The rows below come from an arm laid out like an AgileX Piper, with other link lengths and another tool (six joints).
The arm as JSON. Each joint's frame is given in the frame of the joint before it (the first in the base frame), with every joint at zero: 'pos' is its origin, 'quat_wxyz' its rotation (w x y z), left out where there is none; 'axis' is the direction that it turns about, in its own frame. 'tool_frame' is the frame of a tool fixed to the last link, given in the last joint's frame.
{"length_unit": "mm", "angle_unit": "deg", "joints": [
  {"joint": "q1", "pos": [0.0, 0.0, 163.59], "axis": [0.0, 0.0, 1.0]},
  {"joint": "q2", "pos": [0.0, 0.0, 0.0], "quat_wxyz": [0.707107, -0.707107, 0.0, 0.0], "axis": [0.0, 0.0, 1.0]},
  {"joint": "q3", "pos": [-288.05, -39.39, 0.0], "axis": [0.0, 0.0, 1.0]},
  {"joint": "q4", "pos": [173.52, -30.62, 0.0], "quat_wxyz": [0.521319, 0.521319, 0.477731, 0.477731], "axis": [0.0, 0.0, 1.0]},
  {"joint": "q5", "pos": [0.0, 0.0, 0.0], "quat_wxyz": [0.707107, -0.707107, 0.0, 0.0], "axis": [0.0, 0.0, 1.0]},
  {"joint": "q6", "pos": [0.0, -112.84, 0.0], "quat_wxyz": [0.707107, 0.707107, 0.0, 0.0], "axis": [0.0, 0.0, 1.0]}
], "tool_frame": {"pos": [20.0, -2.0, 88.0], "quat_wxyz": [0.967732, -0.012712, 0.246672, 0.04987]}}
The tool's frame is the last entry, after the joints.
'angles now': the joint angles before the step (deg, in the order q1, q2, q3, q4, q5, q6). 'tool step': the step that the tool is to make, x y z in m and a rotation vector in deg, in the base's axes. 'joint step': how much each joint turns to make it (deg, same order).
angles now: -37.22 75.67 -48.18 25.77 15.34 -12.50
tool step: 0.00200 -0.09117 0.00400 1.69 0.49 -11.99
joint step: -12.52 11.94 -14.26 -2.15 3.83 2.91
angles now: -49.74 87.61 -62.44 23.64 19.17 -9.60
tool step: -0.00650 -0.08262 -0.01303 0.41 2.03 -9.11
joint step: -7.14 12.35 -13.68 -9.19 1.96 9.10
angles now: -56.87 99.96 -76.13 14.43 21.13 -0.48
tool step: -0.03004 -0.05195 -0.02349 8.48 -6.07 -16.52
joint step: -7.41 7.65 -6.92 -3.22 2.37 16.35
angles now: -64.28 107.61 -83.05 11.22 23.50 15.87
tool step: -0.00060 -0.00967 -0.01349 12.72 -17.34 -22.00
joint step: -1.61 2.55 0.00 -0.30 -0.53 29.64
